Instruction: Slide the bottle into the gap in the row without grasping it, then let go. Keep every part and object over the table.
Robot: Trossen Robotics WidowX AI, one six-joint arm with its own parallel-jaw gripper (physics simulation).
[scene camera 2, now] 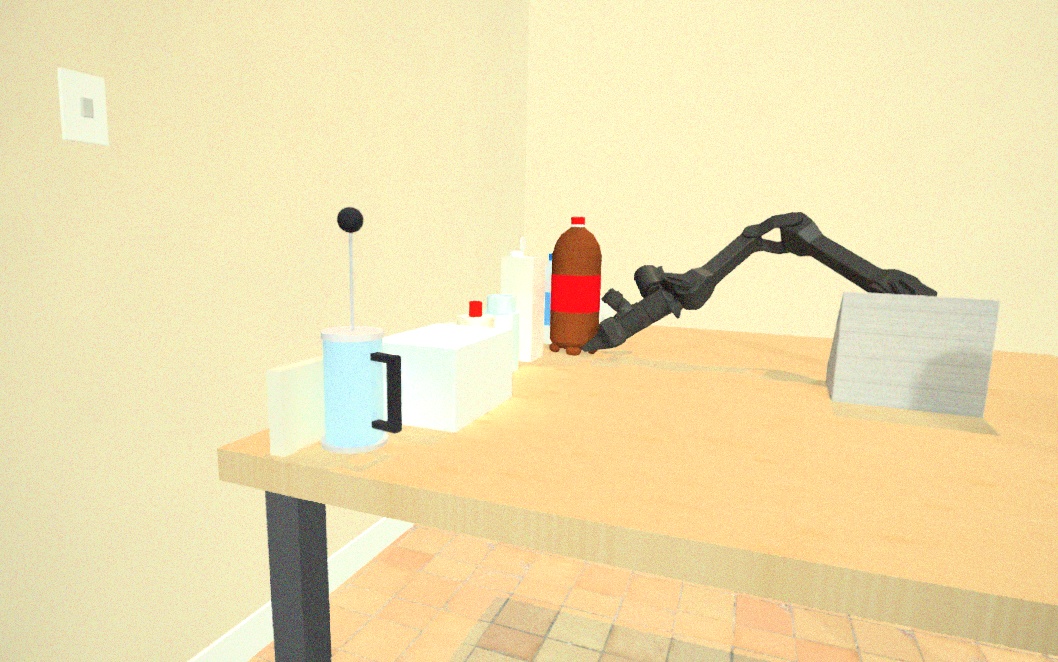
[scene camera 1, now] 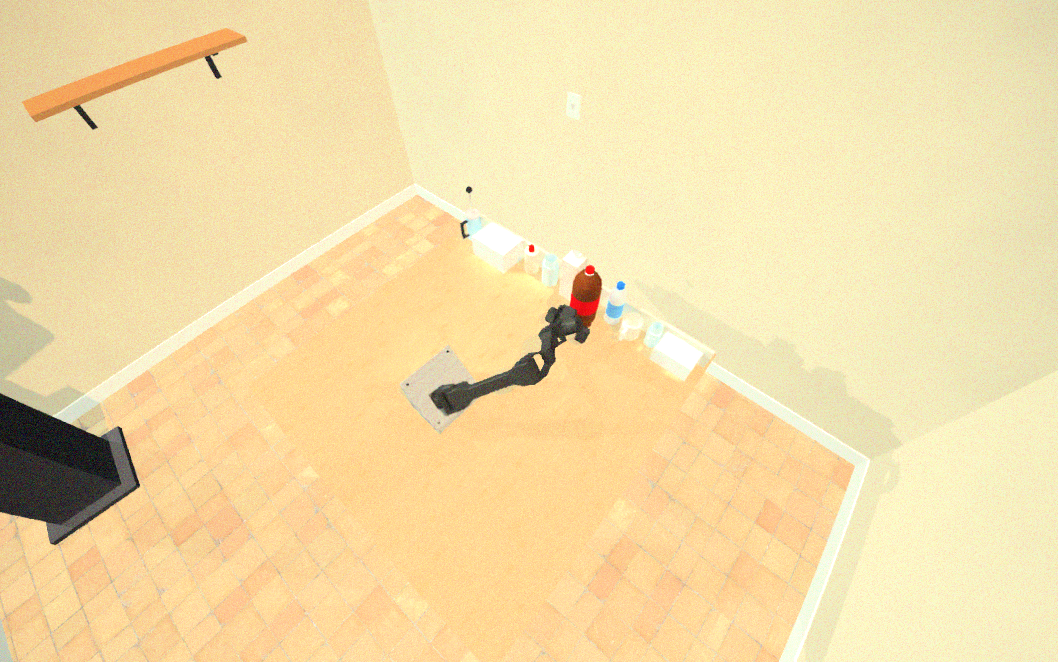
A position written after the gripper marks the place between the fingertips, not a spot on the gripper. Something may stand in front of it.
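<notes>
A tall white carton [scene camera 2: 524,277] [scene camera 1: 574,262] and a brown bottle [scene camera 2: 576,259] [scene camera 1: 587,285] can be seen, along with a french press [scene camera 2: 353,360]. There is a white box [scene camera 2: 451,375] as well as a white box [scene camera 1: 673,354], and the gripper [scene camera 2: 587,346] is visible too.
</notes>
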